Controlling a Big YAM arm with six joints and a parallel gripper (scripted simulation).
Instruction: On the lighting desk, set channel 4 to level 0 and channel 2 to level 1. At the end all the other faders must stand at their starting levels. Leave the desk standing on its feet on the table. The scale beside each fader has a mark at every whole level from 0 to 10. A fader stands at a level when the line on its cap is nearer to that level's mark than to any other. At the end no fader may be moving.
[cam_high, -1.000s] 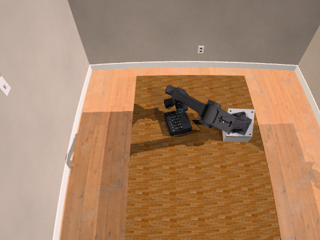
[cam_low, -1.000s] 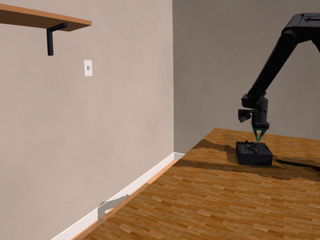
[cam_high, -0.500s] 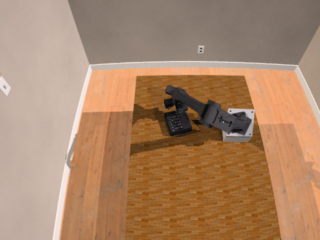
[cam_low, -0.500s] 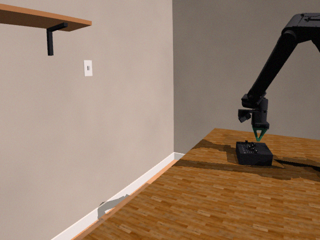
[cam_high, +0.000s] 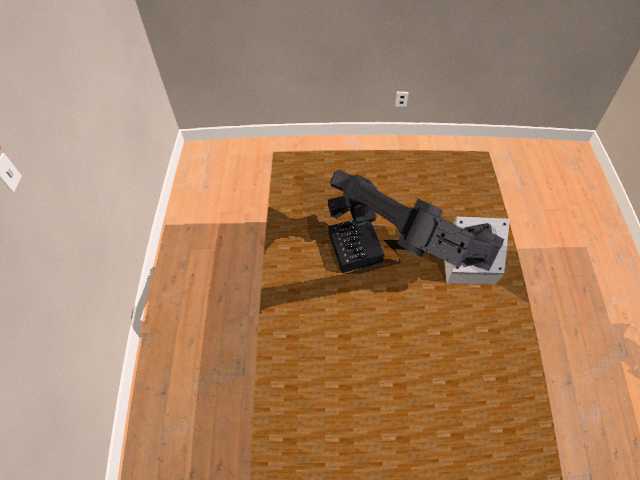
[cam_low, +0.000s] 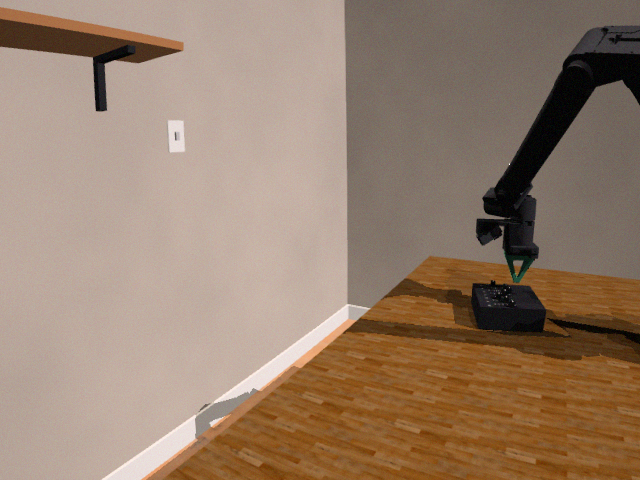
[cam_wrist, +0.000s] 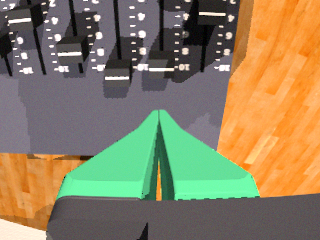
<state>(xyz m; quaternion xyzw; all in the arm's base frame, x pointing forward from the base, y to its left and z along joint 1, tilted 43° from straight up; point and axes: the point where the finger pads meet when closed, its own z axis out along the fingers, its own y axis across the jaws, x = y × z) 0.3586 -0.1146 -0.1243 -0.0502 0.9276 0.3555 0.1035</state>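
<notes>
The channel 2 fader cap is 3 cm ahead of my hand and 2 cm below it. From my hand the other things lie so: channel 1 fader cap: 6 cm ahead, 1 cm to the right, 2 cm below; then channel 3 cap: 2 cm ahead, 2 cm to the left, 2 cm below; then channel 4 fader cap: 3 cm ahead, 5 cm to the left, 2 cm below.
</notes>
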